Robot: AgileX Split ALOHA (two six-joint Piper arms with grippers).
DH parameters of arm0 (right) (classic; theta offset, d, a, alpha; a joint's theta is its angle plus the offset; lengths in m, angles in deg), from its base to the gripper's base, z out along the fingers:
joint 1: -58.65 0.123 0 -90
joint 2: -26.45 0 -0.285 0
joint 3: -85.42 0 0.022 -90
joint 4: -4 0.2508 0 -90
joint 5: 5.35 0 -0.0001 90
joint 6: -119.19 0.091 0 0
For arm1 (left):
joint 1: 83.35 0.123 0 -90
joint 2: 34.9 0 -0.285 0
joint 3: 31.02 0 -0.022 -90
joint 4: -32.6 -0.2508 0 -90
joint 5: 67.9 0 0.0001 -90
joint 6: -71.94 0.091 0 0
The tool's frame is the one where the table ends.
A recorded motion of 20 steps. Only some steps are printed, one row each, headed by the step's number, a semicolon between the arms.
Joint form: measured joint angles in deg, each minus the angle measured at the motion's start. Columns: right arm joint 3, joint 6, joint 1, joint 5, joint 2, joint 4; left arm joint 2, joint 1, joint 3, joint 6, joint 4, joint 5.
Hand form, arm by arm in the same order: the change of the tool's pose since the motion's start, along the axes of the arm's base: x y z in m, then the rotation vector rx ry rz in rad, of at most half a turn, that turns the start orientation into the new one. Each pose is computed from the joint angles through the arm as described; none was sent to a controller.
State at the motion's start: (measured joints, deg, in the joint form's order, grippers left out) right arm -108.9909 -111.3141 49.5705 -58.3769 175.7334 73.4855; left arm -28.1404 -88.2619 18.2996 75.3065 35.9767 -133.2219
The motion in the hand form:
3: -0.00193 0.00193 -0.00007 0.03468 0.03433 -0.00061; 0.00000 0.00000 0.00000 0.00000 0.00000 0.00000
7: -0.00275 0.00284 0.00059 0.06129 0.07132 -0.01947; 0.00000 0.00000 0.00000 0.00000 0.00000 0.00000
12: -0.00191 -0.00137 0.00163 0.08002 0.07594 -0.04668; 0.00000 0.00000 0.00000 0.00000 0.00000 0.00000
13: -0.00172 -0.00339 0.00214 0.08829 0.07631 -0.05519; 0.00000 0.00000 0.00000 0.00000 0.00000 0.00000
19: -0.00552 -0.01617 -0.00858 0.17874 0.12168 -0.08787; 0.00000 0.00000 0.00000 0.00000 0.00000 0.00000
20: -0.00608 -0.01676 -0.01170 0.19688 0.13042 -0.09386; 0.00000 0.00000 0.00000 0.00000 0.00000 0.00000
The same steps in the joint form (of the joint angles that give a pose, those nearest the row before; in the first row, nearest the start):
3: 0.00 1.93 0.00 -1.80 0.17 0.06; 0.00 0.00 0.00 0.00 0.00 0.00
7: 0.00 4.58 0.00 -2.68 0.17 0.12; 0.00 0.00 0.00 0.00 0.00 0.00
12: 0.00 5.12 -0.58 -2.80 0.17 1.20; 0.00 0.00 0.00 0.00 0.00 0.00
13: 0.00 5.18 -0.87 -2.99 0.17 1.63; 0.00 0.00 0.00 0.00 0.00 0.00
19: -0.07 5.62 -3.06 -6.74 2.24 4.42; 0.00 0.00 0.00 0.00 0.00 0.00
20: -0.07 5.63 -3.24 -7.31 2.78 5.17; 0.00 0.00 0.00 0.00 0.00 0.00

